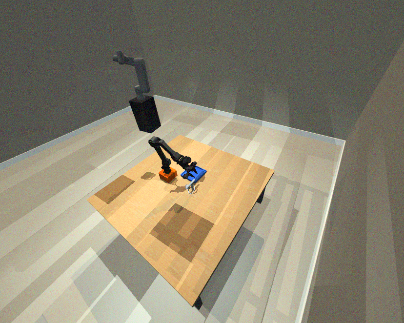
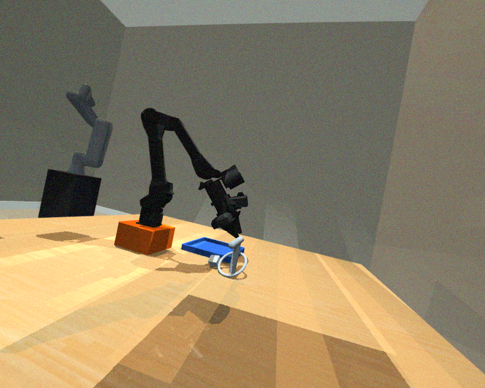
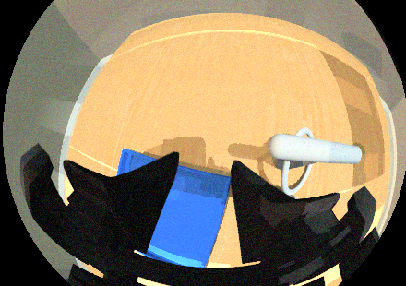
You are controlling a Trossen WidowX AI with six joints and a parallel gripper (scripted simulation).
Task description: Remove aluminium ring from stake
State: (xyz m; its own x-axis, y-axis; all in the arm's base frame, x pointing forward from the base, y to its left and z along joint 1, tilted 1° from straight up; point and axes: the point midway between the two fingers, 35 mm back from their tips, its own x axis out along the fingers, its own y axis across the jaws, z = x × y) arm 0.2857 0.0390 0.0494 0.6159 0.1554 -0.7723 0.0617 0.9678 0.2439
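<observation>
My gripper tip is now 11 cm to the left of the aluminium ring and 7 cm above it. From my gripper tip the other things lie so: blue tray 9 cm to the left, 9 cm below, 9 cm behind.
</observation>
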